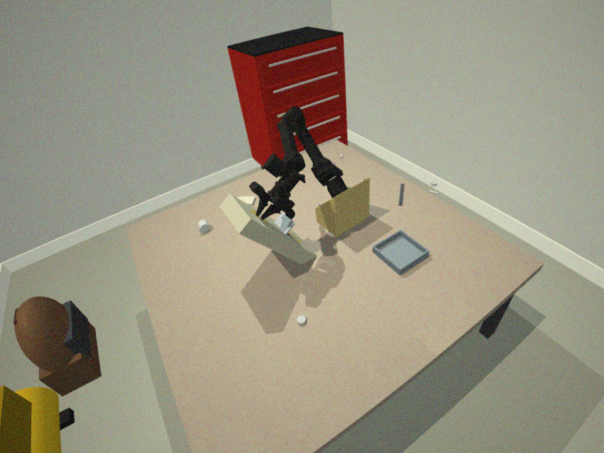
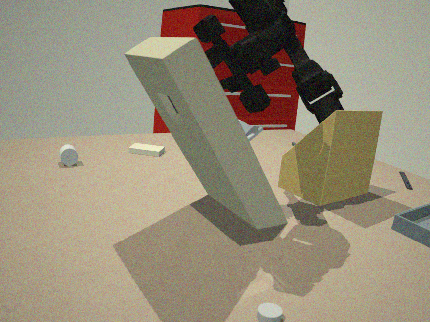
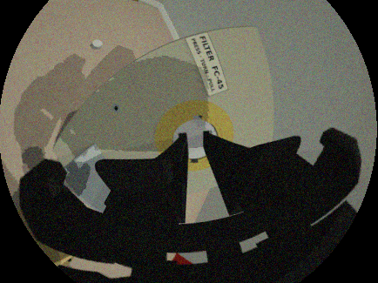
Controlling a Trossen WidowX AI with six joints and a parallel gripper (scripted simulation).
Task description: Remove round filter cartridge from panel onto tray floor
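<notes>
Now: gripper tip 1 cm short of the round white filter cartridge and 1 cm above it. Also, from my gripper tip: service panel: 4 cm behind, 8 cm below; then small beige block: 8 cm behind, 43 cm to the right, 22 cm below; then pale bracket: 9 cm behind, 9 cm below.
</notes>
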